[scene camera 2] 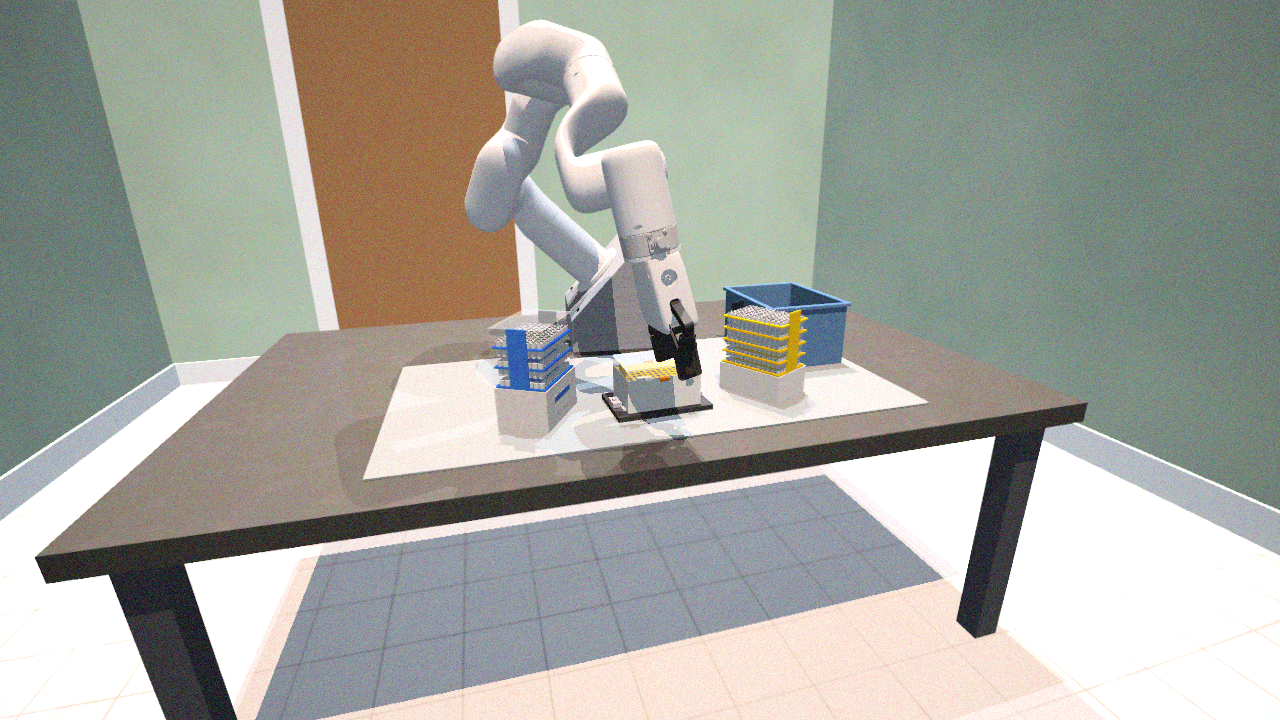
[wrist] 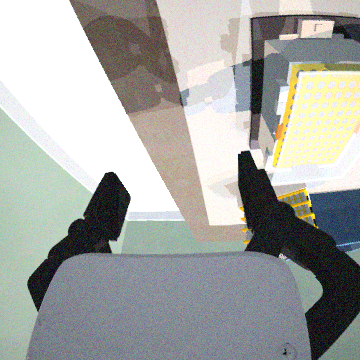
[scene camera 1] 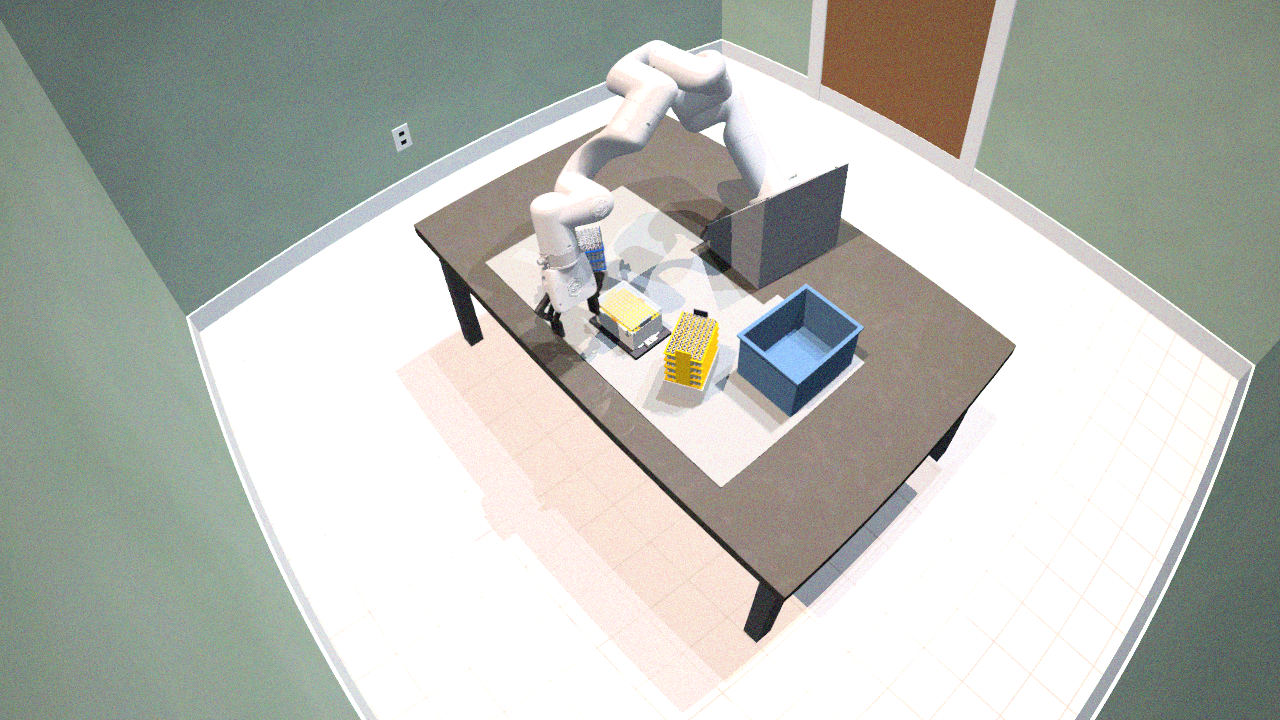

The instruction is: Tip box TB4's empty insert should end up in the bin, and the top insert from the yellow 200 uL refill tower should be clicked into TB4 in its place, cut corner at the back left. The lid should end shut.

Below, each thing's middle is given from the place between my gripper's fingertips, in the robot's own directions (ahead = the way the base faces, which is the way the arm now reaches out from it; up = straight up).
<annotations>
My hand is 13 cm past the tip box lid [scene camera 1: 627, 306] and 4 cm above it. Round my hand: blue bin [scene camera 1: 791, 353]: 34 cm behind, 31 cm to the left, 4 cm below.
</annotations>
